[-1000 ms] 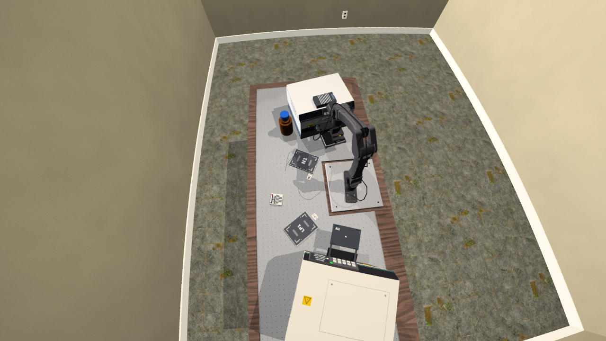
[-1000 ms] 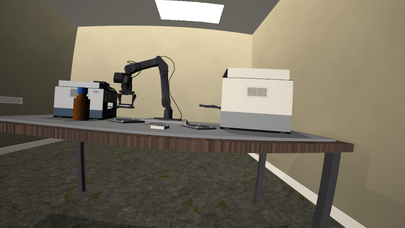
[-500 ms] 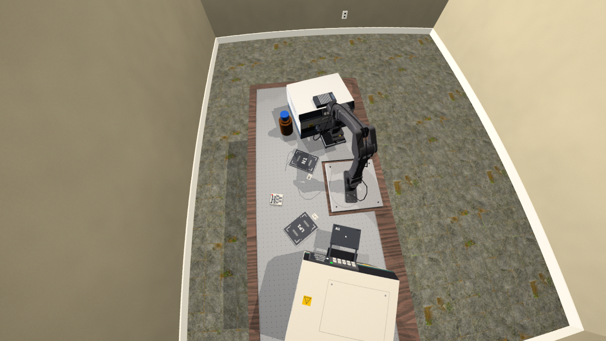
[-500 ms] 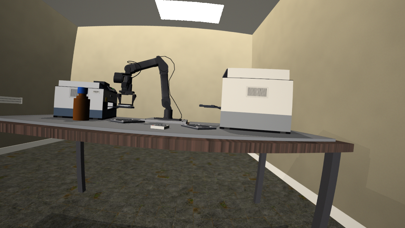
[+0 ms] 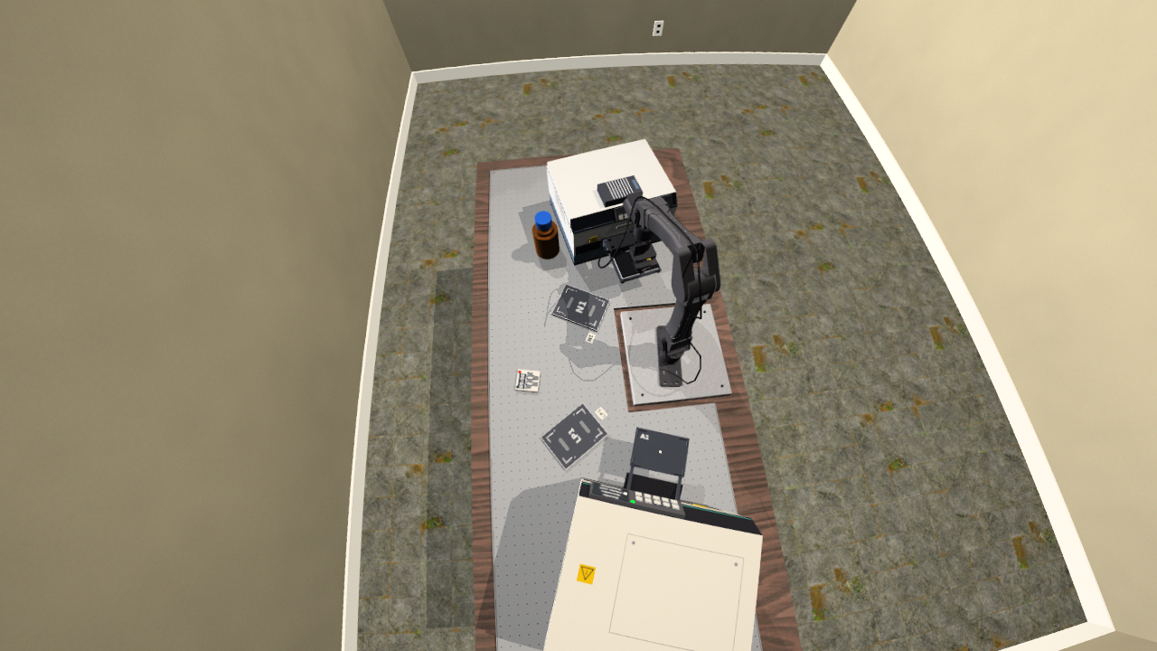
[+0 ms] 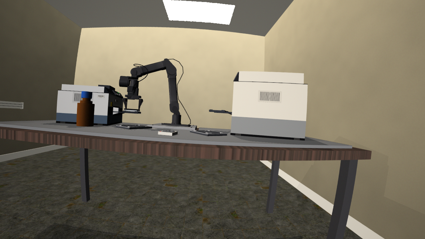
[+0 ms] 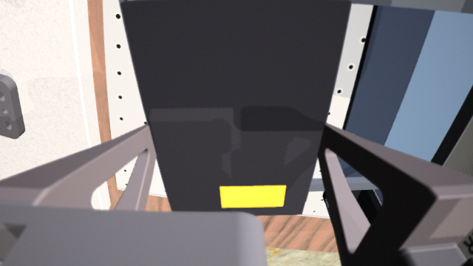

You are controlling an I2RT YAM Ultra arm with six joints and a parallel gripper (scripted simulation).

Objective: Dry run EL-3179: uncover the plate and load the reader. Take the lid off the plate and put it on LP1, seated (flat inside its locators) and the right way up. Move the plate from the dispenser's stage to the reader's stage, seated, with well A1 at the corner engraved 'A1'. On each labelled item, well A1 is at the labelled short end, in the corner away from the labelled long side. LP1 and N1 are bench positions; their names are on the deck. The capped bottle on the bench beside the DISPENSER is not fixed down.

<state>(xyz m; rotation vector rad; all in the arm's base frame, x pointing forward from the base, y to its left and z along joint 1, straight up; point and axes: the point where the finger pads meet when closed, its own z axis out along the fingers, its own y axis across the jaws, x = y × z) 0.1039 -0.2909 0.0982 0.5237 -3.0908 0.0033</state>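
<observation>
Right now the clear well plate is 10 mm below my hand. From my hand the other things lie so: LP1 tag: 110 mm ahead, 470 mm to the left, 110 mm below; lid: right at my hand; capped brown bottle: 300 mm ahead, 110 mm to the right.
</observation>
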